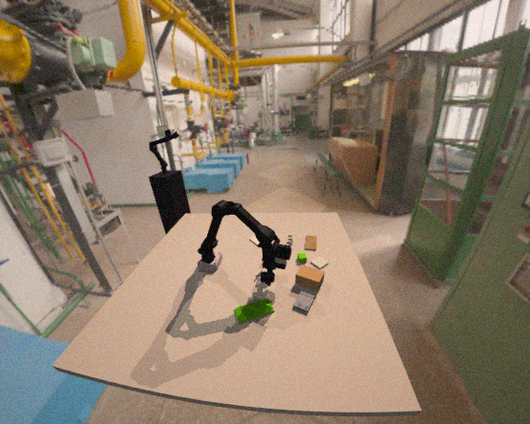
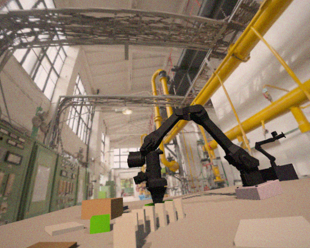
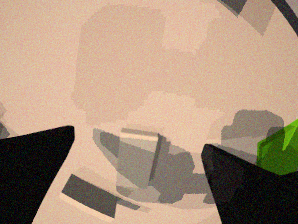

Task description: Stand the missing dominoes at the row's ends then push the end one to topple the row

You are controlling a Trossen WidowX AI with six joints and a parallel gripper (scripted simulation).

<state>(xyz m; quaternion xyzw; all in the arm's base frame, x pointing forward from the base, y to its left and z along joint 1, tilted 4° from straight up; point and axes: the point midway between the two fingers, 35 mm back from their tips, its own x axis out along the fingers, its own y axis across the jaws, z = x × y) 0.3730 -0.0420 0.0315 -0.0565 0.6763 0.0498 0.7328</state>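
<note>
Now: gripper tip 19 cm to the left of the flat green block, 2 cm past it and 1 cm above it. Also, from my gripper tip: grey slab: 18 cm ahead, 9 cm to the right, 1 cm below; green cube: 20 cm to the left, 13 cm ahead; brown box: 19 cm ahead, 4 cm to the left, 2 cm above.
</note>
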